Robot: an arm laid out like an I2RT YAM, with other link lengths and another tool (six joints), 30 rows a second.
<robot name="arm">
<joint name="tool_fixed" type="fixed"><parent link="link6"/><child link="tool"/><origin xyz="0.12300 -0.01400 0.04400" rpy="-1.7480 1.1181 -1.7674"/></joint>
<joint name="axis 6" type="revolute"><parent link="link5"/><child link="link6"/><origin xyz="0.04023 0.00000 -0.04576"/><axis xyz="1 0 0"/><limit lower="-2.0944" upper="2.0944"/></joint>
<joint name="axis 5" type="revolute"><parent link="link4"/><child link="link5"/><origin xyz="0.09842 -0.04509 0.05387"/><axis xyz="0 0 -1"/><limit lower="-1.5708" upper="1.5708"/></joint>
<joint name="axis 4" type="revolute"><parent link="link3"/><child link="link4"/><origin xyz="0.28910 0.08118 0.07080"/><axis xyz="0 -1 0"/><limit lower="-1.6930" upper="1.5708"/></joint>
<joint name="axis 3" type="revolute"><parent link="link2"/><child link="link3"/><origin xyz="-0.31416 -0.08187 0.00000"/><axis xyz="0 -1 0"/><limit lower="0.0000" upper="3.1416"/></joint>
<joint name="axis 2" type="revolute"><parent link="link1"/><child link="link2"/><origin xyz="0.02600 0.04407 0.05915"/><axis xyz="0 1 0"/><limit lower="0.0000" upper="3.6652"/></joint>
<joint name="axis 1" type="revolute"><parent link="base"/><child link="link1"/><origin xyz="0.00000 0.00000 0.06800"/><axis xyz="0 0 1"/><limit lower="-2.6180" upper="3.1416"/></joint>
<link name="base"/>
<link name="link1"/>
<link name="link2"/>
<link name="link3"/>
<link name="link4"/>
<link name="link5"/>
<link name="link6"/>
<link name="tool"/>
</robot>
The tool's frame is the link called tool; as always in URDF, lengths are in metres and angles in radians.
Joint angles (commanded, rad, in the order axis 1, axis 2, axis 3, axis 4, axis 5, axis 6), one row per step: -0.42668 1.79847 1.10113 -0.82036 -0.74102 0.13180; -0.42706 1.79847 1.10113 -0.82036 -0.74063 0.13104; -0.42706 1.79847 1.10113 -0.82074 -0.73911 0.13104; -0.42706 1.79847 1.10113 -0.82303 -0.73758 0.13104; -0.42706 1.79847 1.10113 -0.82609 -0.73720 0.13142; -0.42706 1.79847 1.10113 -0.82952 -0.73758 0.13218; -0.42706 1.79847 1.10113 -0.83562 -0.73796 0.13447; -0.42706 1.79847 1.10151 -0.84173 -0.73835 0.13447; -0.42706 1.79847 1.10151 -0.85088 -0.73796 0.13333; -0.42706 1.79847 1.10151 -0.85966 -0.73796 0.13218; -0.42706 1.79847 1.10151 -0.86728 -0.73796 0.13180; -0.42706 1.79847 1.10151 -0.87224 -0.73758 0.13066; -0.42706 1.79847 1.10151 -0.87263 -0.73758 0.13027; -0.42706 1.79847 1.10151 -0.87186 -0.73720 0.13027; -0.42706 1.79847 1.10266 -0.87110 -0.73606 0.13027; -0.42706 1.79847 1.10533 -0.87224 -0.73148 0.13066; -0.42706 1.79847 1.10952 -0.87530 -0.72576 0.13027; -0.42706 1.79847 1.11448 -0.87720 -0.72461 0.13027
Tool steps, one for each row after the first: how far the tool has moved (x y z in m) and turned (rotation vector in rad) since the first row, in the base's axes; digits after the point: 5 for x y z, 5 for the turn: -0.00003 -0.00019 -0.00002 -0.00059 -0.00029 0.00016; -0.00019 -0.00035 -0.00018 -0.00182 0.00068 0.00008; -0.00074 -0.00032 -0.00047 -0.00226 0.00340 0.00000; -0.00142 -0.00008 -0.00071 -0.00122 0.00657 -0.00029; -0.00214 0.00028 -0.00090 0.00078 0.00999 -0.00083; -0.00346 0.00086 -0.00129 0.00436 0.01676 -0.00249; -0.00460 0.00143 -0.00148 0.00708 0.02181 -0.00246; -0.00651 0.00228 -0.00200 0.01016 0.02962 -0.00163; -0.00832 0.00315 -0.00245 0.01344 0.03692 -0.00076; -0.00992 0.00389 -0.00283 0.01648 0.04363 -0.00047; -0.01096 0.00434 -0.00309 0.01785 0.04761 0.00037; -0.01103 0.00439 -0.00310 0.01790 0.04773 0.00066; -0.01088 0.00427 -0.00310 0.01723 0.04719 0.00065; -0.01041 0.00388 -0.00280 0.01540 0.04592 0.00061; -0.01003 0.00302 -0.00245 0.01072 0.04666 0.00019; -0.00960 0.00199 -0.00180 0.00493 0.04777 0.00030; -0.00843 0.00129 -0.00042 0.00262 0.04546 0.00024
